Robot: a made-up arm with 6 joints.
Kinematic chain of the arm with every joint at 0, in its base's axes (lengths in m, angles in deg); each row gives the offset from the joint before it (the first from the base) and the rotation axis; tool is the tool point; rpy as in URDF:
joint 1: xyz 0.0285 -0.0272 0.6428 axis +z
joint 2: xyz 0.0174 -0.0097 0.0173 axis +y
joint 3: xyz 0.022 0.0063 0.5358 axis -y
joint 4: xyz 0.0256 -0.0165 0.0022 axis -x
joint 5: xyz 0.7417 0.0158 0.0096 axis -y
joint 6: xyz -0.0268 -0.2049 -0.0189 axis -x
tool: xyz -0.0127 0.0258 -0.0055 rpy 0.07 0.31 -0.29
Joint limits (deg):
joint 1: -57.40..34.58
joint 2: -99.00..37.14
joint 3: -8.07..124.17
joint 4: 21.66..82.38
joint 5: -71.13..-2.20
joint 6: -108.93..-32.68
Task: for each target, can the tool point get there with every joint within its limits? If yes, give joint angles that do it. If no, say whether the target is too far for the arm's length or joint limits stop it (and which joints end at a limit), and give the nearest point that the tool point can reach.
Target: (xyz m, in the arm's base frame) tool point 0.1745 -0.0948 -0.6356
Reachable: no: joint limits stop it (at a limit: joint 1, joint 2, joint 3, joint 6) | nearest point -0.7033 -0.5772 -0.0448 | short by 1.163 m
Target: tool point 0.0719 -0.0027 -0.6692
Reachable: no: joint limits stop it (at a limit: joint 1, joint 2, joint 3, joint 4, joint 6) | nearest point -0.4746 0.7398 -0.0497 | short by 1.111 m
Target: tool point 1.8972 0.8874 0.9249
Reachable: no: too far | nearest point 1.0556 0.4755 1.0060 | short by 0.941 m
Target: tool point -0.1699 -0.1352 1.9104
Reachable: yes | joints 1.21 -22.19 58.74 52.62 -22.68 -58.33
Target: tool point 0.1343 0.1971 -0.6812
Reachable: no: joint limits stop it (at a limit: joint 1, joint 2, joint 3, joint 4, joint 6) | nearest point -0.4705 0.7536 -0.0606 | short by 1.030 m
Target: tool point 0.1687 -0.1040 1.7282
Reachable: yes | joints 12.65 -38.71 5.82 47.36 -54.23 -65.04
